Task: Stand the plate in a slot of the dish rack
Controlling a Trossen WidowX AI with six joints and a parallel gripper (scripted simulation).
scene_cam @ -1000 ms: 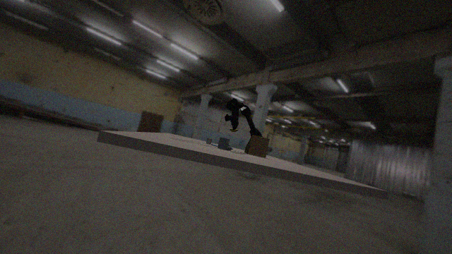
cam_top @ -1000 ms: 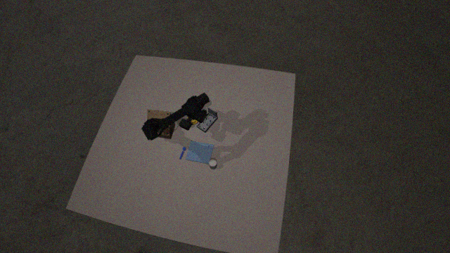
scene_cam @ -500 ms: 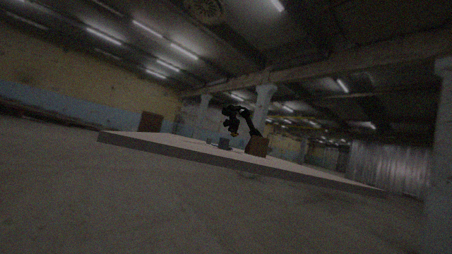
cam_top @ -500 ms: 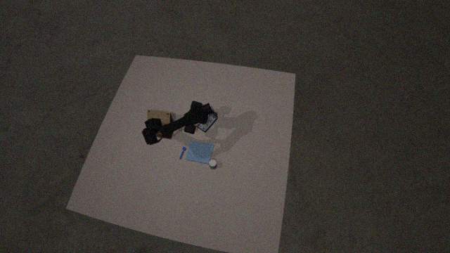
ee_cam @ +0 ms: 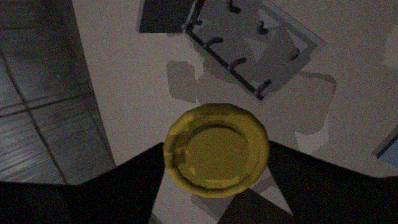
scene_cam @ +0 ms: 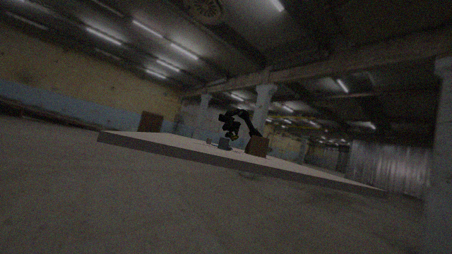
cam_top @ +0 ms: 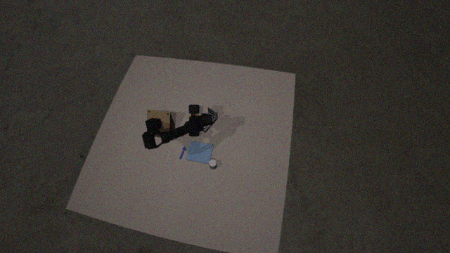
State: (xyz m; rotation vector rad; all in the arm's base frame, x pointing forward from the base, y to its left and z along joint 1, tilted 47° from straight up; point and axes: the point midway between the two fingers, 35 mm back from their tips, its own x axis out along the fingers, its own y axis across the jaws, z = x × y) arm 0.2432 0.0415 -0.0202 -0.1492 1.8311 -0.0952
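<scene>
My gripper tip is 70 mm short of the grey dish rack, 70 mm above it and 30 mm to the right of it. Round my gripper tip: blue spoon: 190 mm to the right, 90 mm below, 50 mm behind; then yellow plate: 10 mm above; then white cup: 260 mm to the right, 160 mm ahead, 70 mm below.
</scene>
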